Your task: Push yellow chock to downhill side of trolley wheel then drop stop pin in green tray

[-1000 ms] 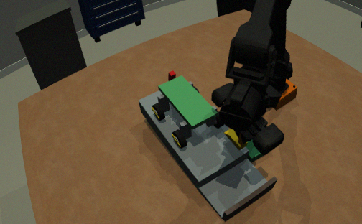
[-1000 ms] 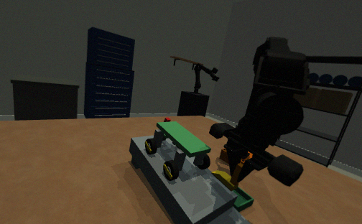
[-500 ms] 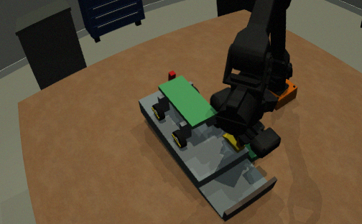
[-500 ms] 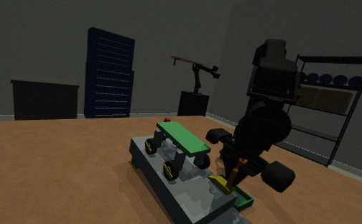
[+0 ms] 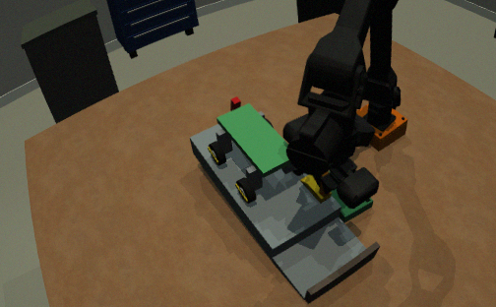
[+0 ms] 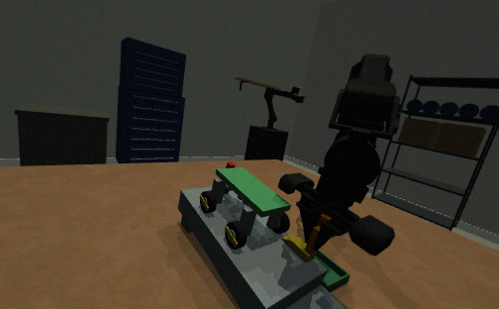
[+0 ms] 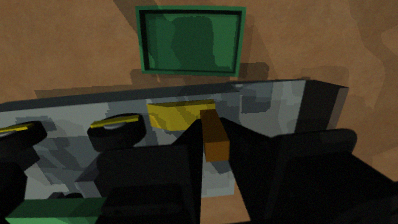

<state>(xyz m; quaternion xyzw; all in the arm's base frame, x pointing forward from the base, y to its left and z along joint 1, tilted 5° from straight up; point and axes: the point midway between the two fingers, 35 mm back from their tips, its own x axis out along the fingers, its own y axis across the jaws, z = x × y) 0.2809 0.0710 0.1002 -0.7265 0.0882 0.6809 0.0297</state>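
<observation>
Now: gripper tip 240 mm to the left of the red-headed stop pin and 50 mm below it. From my gripper tip the other things lie so: green tray: 70 mm behind, 10 mm to the right, 90 mm below; then yellow chock: 20 mm to the right; then grey ramp: 40 mm ahead, 130 mm to the right, 40 mm below.
</observation>
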